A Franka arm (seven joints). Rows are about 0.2 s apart.
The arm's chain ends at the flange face. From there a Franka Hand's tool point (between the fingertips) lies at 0.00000 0.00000 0.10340 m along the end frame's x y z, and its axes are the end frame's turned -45 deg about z.
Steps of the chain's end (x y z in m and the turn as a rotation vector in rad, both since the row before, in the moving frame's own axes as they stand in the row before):
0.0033, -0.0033, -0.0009, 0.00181, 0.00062, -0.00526
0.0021, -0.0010, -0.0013, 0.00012, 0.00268, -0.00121
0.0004, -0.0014, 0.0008, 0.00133, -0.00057, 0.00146
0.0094, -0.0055, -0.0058, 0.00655, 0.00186, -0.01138
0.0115, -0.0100, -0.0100, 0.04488, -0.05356, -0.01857
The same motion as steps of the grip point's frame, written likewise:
0.0048, -0.0001, -0.0009, 0.00084, 0.00172, -0.00526
0.0024, 0.0010, -0.0013, -0.00181, 0.00198, -0.00121
0.0013, -0.0008, 0.0008, 0.00134, 0.00054, 0.00146
0.0111, 0.0024, -0.0058, 0.00332, 0.00595, -0.01138
0.0145, -0.0061, -0.0103, 0.06961, -0.00614, -0.01857

